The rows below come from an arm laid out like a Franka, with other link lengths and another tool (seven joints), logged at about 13 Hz.
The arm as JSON. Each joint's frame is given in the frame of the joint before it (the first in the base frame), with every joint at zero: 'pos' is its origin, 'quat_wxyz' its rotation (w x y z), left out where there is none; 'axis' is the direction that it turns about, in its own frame. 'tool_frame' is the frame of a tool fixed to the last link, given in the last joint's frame.
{
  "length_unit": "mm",
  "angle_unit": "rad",
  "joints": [
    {
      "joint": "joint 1",
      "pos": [
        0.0,
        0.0,
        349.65
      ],
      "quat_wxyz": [
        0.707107,
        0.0,
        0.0,
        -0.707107
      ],
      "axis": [
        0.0,
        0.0,
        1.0
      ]
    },
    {
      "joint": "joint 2",
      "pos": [
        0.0,
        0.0,
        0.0
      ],
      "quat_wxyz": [
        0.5,
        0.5,
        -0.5,
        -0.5
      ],
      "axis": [
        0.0,
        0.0,
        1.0
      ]
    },
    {
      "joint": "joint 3",
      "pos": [
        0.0,
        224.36,
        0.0
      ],
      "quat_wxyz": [
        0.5,
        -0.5,
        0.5,
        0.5
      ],
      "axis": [
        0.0,
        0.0,
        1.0
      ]
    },
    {
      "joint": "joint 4",
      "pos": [
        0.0,
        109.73,
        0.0
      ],
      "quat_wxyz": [
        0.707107,
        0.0,
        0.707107,
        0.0
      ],
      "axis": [
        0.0,
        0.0,
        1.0
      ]
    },
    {
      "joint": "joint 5",
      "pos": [
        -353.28,
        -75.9,
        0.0
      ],
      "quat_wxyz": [
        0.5,
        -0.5,
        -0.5,
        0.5
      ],
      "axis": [
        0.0,
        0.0,
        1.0
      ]
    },
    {
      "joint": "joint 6",
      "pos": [
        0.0,
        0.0,
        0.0
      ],
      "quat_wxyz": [
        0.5,
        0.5,
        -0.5,
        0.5
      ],
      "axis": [
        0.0,
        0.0,
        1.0
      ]
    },
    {
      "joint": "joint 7",
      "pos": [
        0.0,
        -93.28,
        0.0
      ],
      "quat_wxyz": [
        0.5,
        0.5,
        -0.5,
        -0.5
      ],
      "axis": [
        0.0,
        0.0,
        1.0
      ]
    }
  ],
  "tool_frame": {
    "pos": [
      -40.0,
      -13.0,
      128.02
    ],
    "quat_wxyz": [
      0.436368,
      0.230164,
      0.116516,
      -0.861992
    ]
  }
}
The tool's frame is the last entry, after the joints.
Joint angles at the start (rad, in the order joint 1, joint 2, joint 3, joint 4, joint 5, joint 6, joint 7):
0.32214 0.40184 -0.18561 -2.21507 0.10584 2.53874 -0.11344
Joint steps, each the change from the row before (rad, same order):
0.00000 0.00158 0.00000 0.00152 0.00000 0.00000 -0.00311
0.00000 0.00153 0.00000 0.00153 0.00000 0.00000 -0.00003
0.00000 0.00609 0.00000 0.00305 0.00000 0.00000 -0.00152
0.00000 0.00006 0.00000 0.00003 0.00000 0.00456 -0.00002
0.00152 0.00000 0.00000 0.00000 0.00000 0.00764 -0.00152
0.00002 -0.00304 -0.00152 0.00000 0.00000 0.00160 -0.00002
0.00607 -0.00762 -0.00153 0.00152 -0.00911 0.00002 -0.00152
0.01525 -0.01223 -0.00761 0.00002 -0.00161 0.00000 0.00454
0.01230 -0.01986 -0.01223 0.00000 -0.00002 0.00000 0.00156
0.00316 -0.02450 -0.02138 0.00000 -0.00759 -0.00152 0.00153
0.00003 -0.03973 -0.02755 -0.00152 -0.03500 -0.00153 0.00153
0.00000 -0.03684 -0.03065 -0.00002 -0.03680 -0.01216 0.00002
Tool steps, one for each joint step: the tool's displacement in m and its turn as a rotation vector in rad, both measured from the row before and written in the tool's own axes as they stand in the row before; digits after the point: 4 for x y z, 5 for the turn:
-0.0004 0.0001 0.0001 0.00177 -0.00019 -0.00268
-0.0003 0.0002 0.0001 0.00019 -0.00022 -0.00003
-0.0011 -0.0002 0.0017 0.00344 0.00098 0.00000
-0.0002 0.0004 -0.0004 -0.00285 -0.00310 -0.00166
0.0001 0.0011 -0.0004 -0.00328 -0.00531 -0.00539
-0.0001 0.0002 -0.0019 -0.00382 -0.00298 -0.00058
0.0024 0.0029 -0.0035 0.00331 -0.00902 -0.01395
0.0043 0.0044 -0.0047 -0.00521 -0.00938 -0.00845
0.0029 0.0033 -0.0099 -0.01398 -0.01321 -0.00681
-0.0027 -0.0020 -0.0157 -0.01869 -0.01943 0.00395
-0.0039 -0.0039 -0.0242 -0.01303 -0.03770 -0.00732
-0.0053 -0.0068 -0.0228 -0.00380 -0.03121 -0.00088

